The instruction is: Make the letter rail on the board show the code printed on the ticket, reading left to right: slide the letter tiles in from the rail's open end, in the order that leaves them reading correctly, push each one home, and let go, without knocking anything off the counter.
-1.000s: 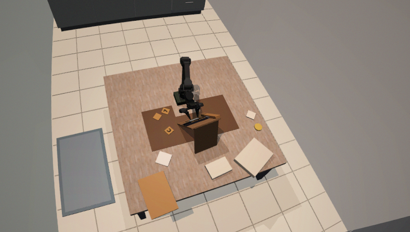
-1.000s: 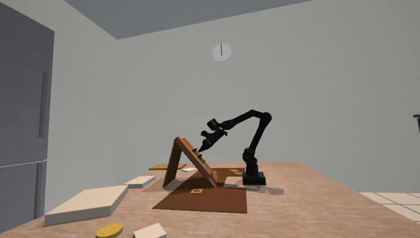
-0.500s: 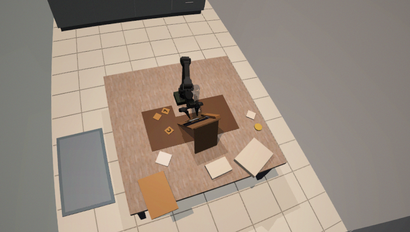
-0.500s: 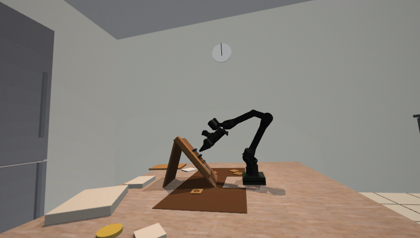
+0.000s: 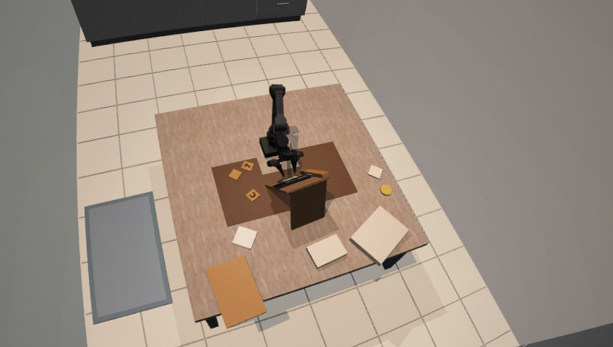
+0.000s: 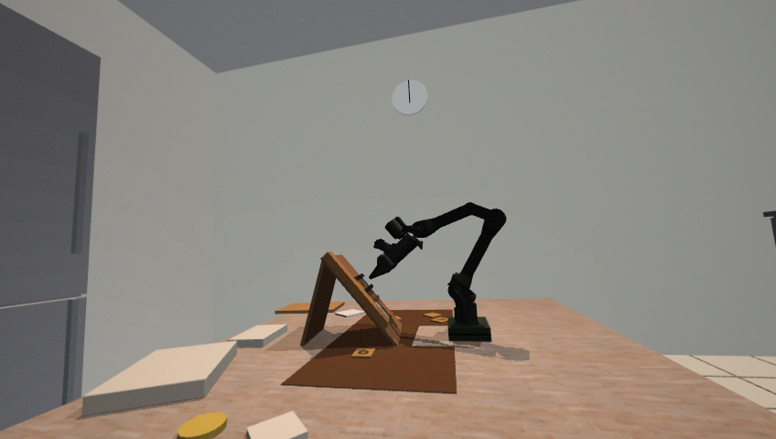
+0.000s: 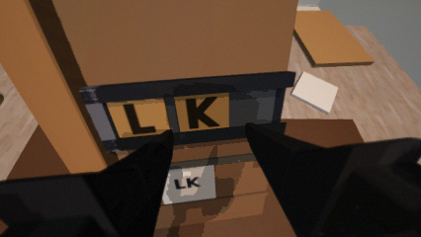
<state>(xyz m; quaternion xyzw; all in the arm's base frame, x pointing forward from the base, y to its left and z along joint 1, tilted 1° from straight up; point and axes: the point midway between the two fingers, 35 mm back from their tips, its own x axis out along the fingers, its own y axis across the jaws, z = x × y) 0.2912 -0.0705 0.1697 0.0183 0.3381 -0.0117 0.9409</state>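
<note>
The white ticket lies 11 cm below my gripper tip, 4 cm to the left of it and 3 cm behind it. Also, from my gripper tip: c tile 19 cm below, 18 cm to the right, 6 cm behind; cream slab 40 cm ahead, 18 cm below, 3 cm to the left; small white card 57 cm to the left, 19 cm below, 9 cm ahead.
</note>
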